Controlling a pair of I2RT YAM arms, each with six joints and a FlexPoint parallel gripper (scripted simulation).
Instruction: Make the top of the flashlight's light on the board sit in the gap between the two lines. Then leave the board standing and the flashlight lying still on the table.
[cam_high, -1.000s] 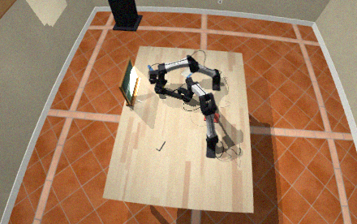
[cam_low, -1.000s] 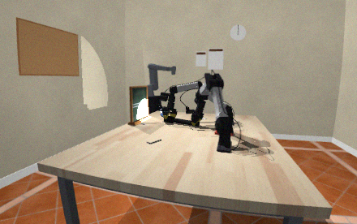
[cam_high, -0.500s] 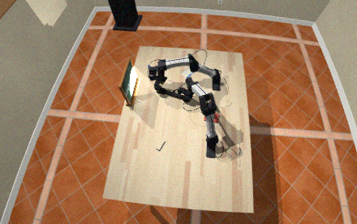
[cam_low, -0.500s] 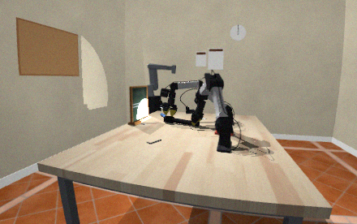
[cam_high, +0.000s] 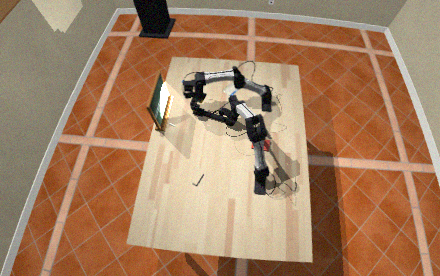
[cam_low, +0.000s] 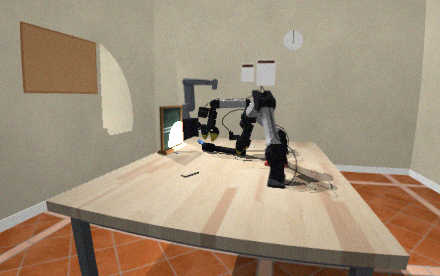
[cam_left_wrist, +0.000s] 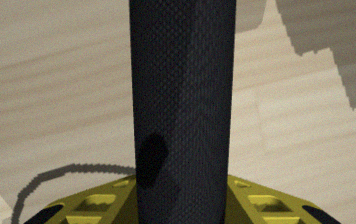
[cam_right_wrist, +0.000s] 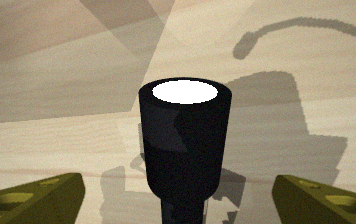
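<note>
Now: the flashlight head 50 mm below my right hand, 20 mm behind it and 10 mm to the left of it. Round my right hand: white stick: 170 mm ahead, 140 mm to the left, 80 mm below; then green board: 260 mm ahead, 70 mm above, 40 mm to the left; then blue screwdriver: 200 mm to the right, 120 mm ahead, 70 mm below.
</note>
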